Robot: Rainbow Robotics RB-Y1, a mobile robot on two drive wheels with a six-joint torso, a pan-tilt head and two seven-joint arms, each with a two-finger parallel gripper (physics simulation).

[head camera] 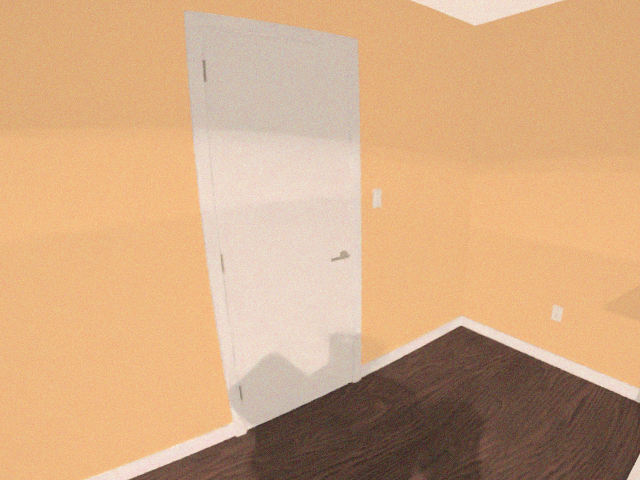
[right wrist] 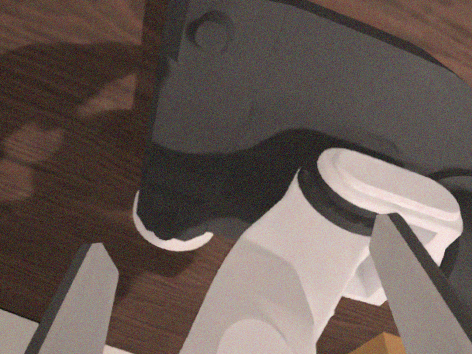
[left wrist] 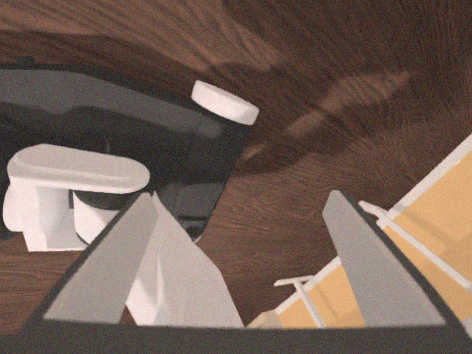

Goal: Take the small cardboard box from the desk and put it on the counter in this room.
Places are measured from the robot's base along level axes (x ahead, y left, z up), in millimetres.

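Where they show: left gripper, fingertip midpoint: (left wrist: 239, 203); right gripper, fingertip midpoint: (right wrist: 239, 246).
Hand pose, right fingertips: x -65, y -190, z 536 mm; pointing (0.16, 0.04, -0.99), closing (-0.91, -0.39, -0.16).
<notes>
After its pixels a point has its place.
The small cardboard box, the desk top and the counter cannot be made out in the head view. My left gripper (left wrist: 239, 203) @[x -142, y 269, z 556 mm] is open, with its two grey fingers wide apart and nothing between their tips. My right gripper (right wrist: 239, 246) @[x -65, y -190, z 536 mm] is also open and empty. Both hang above the dark wood floor beside my own base and white arm parts. In the left wrist view, white table legs (left wrist: 427, 254) @[x 1782, y -128, z 503 mm] stand by the orange wall at the lower right. An orange-brown shape (right wrist: 382, 346) @[x -854, y 711, z 51 mm] is cut off at the bottom of the right wrist view; I cannot tell what it is.
A closed white door (head camera: 289, 232) @[x 716, y 1471, z 1110 mm] with a lever handle (head camera: 340, 256) @[x 996, y 1405, z 935 mm] stands in the orange wall ahead. Dark floor (head camera: 516, 392) @[x 1808, y 618, z 1 mm] runs to the room corner right of it. A pale edge (head camera: 635, 469) @[x 1614, y -77, z 26 mm] shows at the lower right. My dark base (left wrist: 165, 130) @[x -151, y 157, z 169 mm] (right wrist: 280, 85) @[x -104, y -121, z 169 mm] shows below the wrists.
</notes>
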